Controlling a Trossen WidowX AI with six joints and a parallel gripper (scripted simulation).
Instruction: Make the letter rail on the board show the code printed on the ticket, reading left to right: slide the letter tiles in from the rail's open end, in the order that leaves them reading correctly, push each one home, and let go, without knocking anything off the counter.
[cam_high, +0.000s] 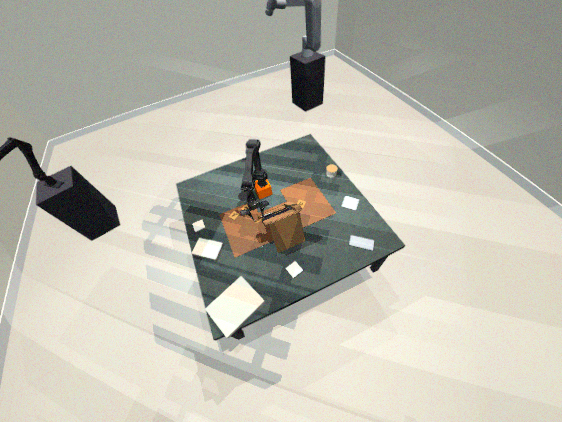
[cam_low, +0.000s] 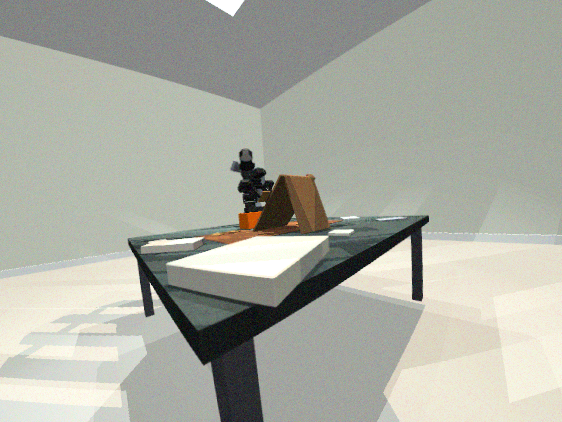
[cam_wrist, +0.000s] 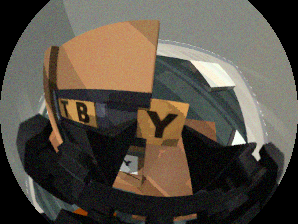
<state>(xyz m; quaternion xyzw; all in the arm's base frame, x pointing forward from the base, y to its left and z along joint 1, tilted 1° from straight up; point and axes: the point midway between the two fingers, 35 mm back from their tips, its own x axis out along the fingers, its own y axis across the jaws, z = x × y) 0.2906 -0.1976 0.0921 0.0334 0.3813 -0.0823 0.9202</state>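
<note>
Now: gripper tip 8 cm to the right of the white ticket, 7 cm above it and 5 cm past it. Also, from my gripper tip: yellow letter tile (36 cm to the left, 16 cm below, 4 cm behind); flat white slab (38 cm to the right, 16 cm below, 12 cm behind); mat (17 cm to the left, 17 cm below, 11 cm behind).
</note>
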